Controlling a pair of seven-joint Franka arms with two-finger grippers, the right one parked.
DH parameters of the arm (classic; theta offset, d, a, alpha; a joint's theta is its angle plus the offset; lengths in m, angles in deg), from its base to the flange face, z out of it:
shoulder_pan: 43.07 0.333 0 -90
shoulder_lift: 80.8 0 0 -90
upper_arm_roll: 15.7 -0.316 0.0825 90
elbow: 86.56 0 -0.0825 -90
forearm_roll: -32.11 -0.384 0 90
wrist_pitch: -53.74 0 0.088 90
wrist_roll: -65.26 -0.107 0 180
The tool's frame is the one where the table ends.
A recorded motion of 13 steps. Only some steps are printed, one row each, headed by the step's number.
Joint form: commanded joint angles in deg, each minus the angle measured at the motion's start. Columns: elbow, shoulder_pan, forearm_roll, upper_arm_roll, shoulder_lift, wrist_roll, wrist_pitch.
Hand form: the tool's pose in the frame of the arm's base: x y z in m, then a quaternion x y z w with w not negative. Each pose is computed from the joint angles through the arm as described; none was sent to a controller.
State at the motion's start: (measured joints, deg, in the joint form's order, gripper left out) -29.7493 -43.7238 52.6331 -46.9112 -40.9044 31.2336 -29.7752
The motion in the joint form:
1: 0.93 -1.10 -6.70 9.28 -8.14 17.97 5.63
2: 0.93 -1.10 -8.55 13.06 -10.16 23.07 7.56
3: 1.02 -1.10 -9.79 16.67 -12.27 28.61 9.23
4: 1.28 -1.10 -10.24 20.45 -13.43 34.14 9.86
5: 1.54 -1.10 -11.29 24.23 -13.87 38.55 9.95
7: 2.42 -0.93 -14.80 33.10 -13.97 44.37 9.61
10: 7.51 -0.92 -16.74 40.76 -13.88 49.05 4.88
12: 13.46 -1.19 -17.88 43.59 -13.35 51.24 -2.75
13: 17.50 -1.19 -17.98 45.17 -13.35 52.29 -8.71
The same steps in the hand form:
1: 0.6685 0.1319 0.5377 0.99614 0.00265 -0.07560 0.04455
2: 0.6629 0.1042 0.5539 0.99543 0.01843 -0.08228 0.04491
3: 0.6557 0.0769 0.5719 0.99451 0.03836 -0.08532 0.04680
4: 0.6531 0.0468 0.5798 0.99311 0.05611 -0.08838 0.05269
5: 0.6530 0.0178 0.5810 0.99214 0.06543 -0.09283 0.05248
7: 0.6517 -0.0466 0.5746 0.99229 0.05142 -0.10371 0.04426
10: 0.6514 -0.1096 0.5423 0.99207 0.03517 -0.11164 0.04578
12: 0.6569 -0.1399 0.5000 0.99312 0.03328 -0.10261 0.04566
13: 0.6585 -0.1576 0.4763 0.99418 0.03236 -0.08787 0.05332

